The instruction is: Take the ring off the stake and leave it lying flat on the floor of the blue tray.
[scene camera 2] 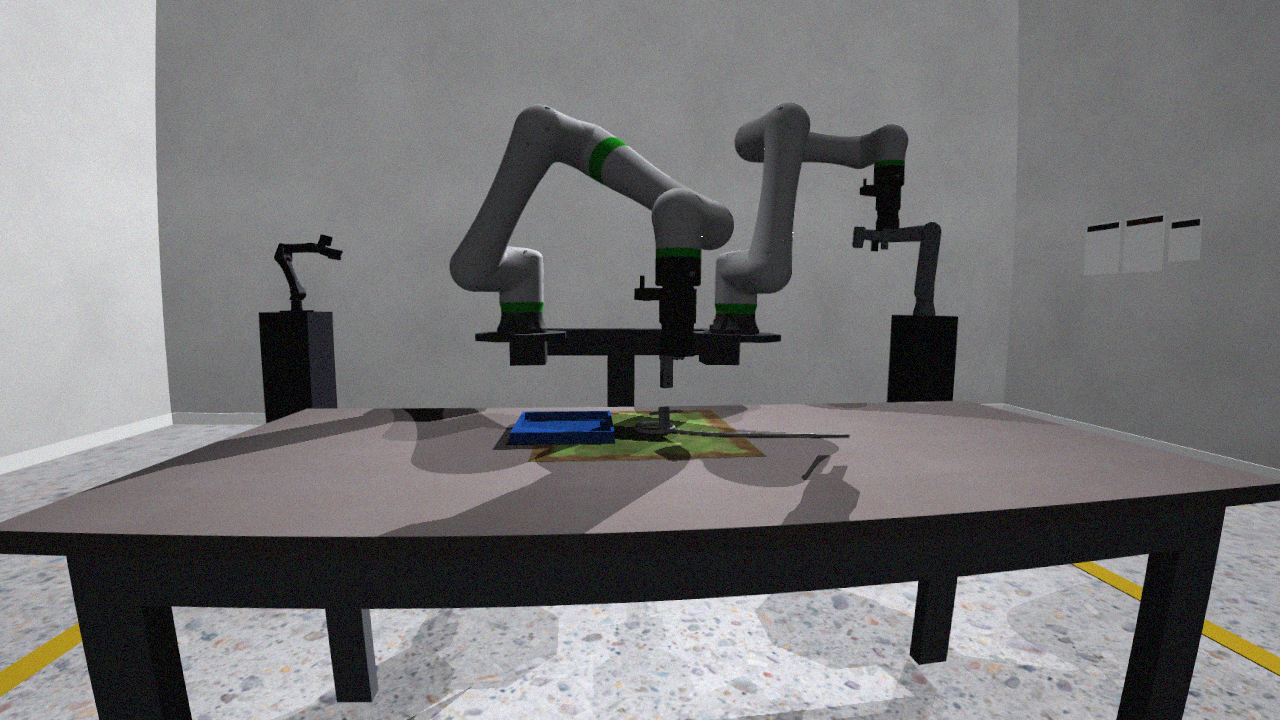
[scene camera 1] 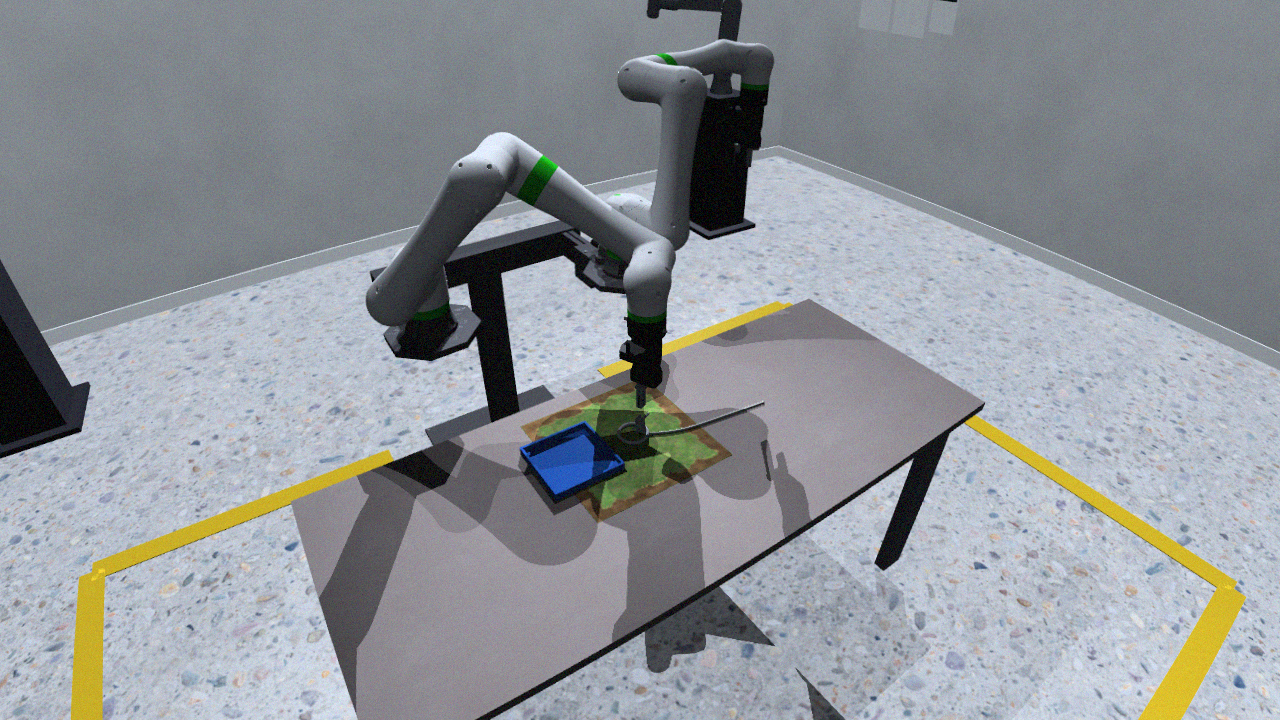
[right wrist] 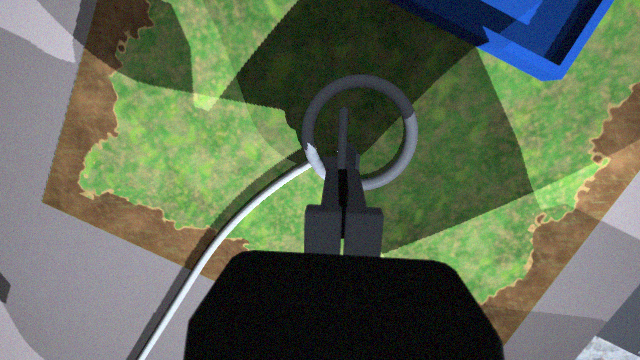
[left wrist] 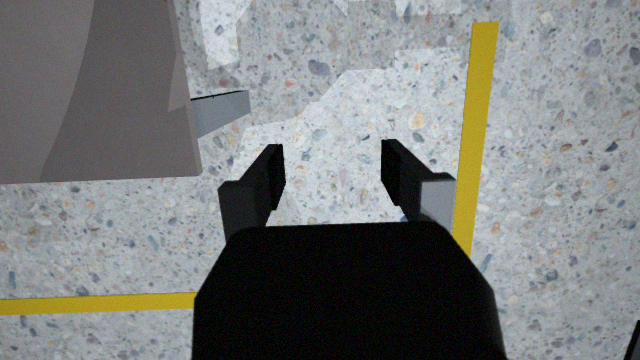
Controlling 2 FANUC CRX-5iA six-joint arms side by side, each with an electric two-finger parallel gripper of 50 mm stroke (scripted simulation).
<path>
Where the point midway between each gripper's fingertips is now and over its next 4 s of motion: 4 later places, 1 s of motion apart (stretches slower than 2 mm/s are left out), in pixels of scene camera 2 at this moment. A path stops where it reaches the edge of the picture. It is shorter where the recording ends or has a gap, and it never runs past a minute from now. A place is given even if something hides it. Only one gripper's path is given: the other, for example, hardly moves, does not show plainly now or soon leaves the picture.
The right gripper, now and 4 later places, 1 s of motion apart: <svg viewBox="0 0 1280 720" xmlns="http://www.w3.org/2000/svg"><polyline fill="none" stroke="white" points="666,387 645,388 645,411 645,419 645,424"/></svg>
</path>
